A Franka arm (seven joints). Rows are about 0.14 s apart.
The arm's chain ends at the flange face. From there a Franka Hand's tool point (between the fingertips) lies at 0.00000 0.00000 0.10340 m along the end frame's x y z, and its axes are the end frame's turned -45 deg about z.
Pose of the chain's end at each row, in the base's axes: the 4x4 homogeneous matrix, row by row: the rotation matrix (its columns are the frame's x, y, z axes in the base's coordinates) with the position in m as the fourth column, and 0 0 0 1 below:
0.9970 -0.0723 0.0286 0.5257; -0.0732 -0.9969 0.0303 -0.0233; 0.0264 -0.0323 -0.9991 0.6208; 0 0 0 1
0.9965 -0.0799 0.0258 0.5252; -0.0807 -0.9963 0.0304 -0.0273; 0.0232 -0.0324 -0.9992 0.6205; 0 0 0 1
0.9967 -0.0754 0.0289 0.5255; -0.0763 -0.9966 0.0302 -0.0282; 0.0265 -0.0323 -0.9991 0.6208; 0 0 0 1
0.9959 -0.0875 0.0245 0.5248; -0.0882 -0.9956 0.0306 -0.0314; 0.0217 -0.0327 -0.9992 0.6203; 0 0 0 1
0.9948 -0.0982 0.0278 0.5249; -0.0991 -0.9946 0.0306 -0.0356; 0.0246 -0.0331 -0.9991 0.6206; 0 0 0 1
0.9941 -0.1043 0.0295 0.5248; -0.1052 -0.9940 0.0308 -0.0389; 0.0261 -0.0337 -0.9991 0.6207; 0 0 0 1
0.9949 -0.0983 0.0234 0.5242; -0.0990 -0.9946 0.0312 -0.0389; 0.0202 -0.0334 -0.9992 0.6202; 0 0 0 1
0.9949 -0.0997 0.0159 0.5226; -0.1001 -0.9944 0.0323 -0.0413; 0.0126 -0.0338 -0.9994 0.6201; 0 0 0 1
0.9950 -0.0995 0.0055 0.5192; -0.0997 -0.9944 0.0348 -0.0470; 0.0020 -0.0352 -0.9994 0.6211; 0 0 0 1
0.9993 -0.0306 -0.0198 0.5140; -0.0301 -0.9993 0.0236 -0.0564; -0.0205 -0.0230 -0.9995 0.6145; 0 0 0 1
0.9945 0.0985 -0.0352 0.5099; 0.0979 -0.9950 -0.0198 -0.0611; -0.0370 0.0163 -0.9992 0.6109; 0 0 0 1
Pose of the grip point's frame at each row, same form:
0.7561 0.6539 0.0286 0.5287; 0.6532 -0.7567 0.0303 -0.0202; 0.0415 -0.0042 -0.9991 0.5175; 0 0 0 1
0.7611 0.6481 0.0258 0.5279; 0.6474 -0.7616 0.0304 -0.0242; 0.0393 -0.0065 -0.9992 0.5172; 0 0 0 1
0.7581 0.6515 0.0289 0.5285; 0.6508 -0.7587 0.0302 -0.0251; 0.0416 -0.0041 -0.9991 0.5175; 0 0 0 1
0.7661 0.6423 0.0245 0.5273; 0.6416 -0.7664 0.0306 -0.0282; 0.0385 -0.0078 -0.9992 0.5170; 0 0 0 1
0.7729 0.6340 0.0278 0.5278; 0.6332 -0.7734 0.0306 -0.0324; 0.0408 -0.0060 -0.9991 0.5173; 0 0 0 1
0.7767 0.6292 0.0295 0.5279; 0.6285 -0.7773 0.0308 -0.0357; 0.0423 -0.0054 -0.9991 0.5174; 0 0 0 1
0.7730 0.6340 0.0234 0.5266; 0.6333 -0.7733 0.0312 -0.0357; 0.0379 -0.0093 -0.9992 0.5169; 0 0 0 1
0.7740 0.6330 0.0159 0.5242; 0.6324 -0.7739 0.0323 -0.0380; 0.0328 -0.0150 -0.9994 0.5168; 0 0 0 1
0.7739 0.6332 0.0055 0.5198; 0.6326 -0.7736 0.0348 -0.0434; 0.0263 -0.0235 -0.9994 0.5178; 0 0 0 1
0.7282 0.6850 -0.0198 0.5120; 0.6853 -0.7279 0.0236 -0.0540; 0.0018 -0.0308 -0.9995 0.5112; 0 0 0 1
0.6336 0.7729 -0.0352 0.5063; 0.7728 -0.6343 -0.0198 -0.0631; -0.0377 -0.0146 -0.9992 0.5076; 0 0 0 1

